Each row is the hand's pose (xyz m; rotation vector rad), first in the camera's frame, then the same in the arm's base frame.
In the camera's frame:
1: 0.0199 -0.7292 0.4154 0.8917 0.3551 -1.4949
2: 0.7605 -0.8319 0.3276 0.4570 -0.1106 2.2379
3: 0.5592 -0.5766 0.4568 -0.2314 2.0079 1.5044
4: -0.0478 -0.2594 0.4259 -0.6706 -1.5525 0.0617
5: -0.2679 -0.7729 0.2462 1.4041 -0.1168 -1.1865
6: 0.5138 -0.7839 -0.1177 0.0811 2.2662 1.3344
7: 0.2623 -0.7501 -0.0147 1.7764 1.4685 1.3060
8: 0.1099 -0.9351 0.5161 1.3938 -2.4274 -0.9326
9: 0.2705 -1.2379 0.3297 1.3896 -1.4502 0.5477
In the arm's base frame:
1: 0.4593 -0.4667 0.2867 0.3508 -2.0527 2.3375
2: 0.1151 -0.3790 -0.3771 2.2422 0.1141 0.6261
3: 0.4232 -0.2820 -0.2428 -1.6626 -1.4111 -1.3333
4: 0.7681 -0.1080 0.3236 -0.2354 0.3974 -0.1120
5: 0.3914 -0.4501 0.6161 0.1966 1.3068 -2.5920
6: -0.1158 -0.1227 0.0003 -1.5738 -1.3100 -0.9901
7: 0.0550 -0.1957 0.2016 -2.3141 -0.6050 0.4281
8: 0.3847 -0.6752 0.1789 -0.3177 -0.9335 -1.8185
9: 0.0175 -0.7837 0.1043 1.1164 -0.2365 -1.3050

